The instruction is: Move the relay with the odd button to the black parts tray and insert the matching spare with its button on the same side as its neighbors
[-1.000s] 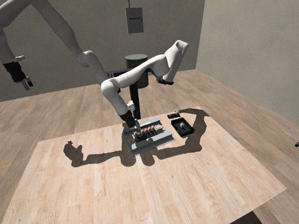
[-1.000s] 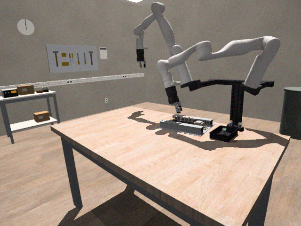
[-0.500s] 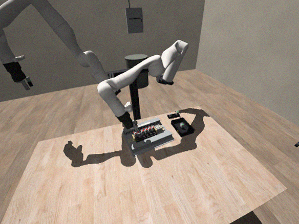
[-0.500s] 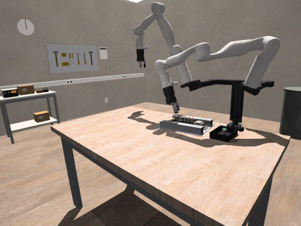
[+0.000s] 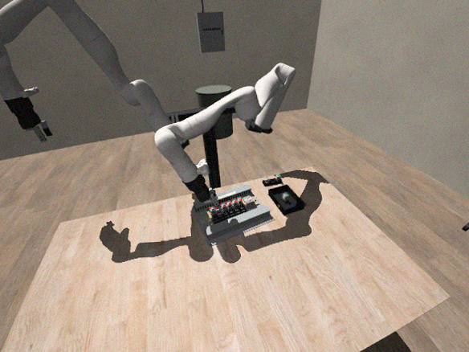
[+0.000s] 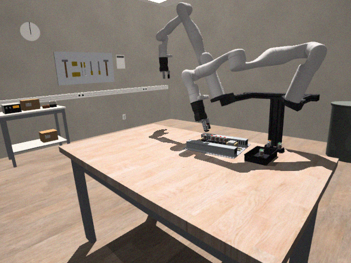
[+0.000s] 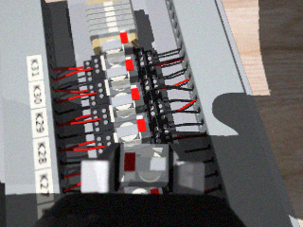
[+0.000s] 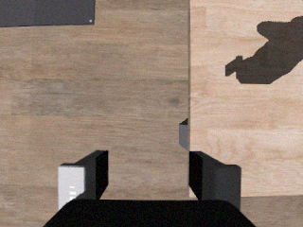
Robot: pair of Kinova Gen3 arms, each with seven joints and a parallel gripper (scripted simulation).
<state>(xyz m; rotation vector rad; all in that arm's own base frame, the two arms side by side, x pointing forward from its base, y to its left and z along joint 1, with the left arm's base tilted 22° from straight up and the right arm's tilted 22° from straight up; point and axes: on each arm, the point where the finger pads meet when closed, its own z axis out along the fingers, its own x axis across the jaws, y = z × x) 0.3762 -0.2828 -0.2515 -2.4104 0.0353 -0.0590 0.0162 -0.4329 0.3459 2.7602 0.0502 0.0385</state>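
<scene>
Right now my left hand is 1 cm past the relay panel, 7 cm to the right of it and 9 cm above it. From my left hand the other things lie so: black parts tray (4 cm ahead, 35 cm to the left, 10 cm below); then spare rack (12 cm behind, 37 cm to the left, 11 cm below).
</scene>
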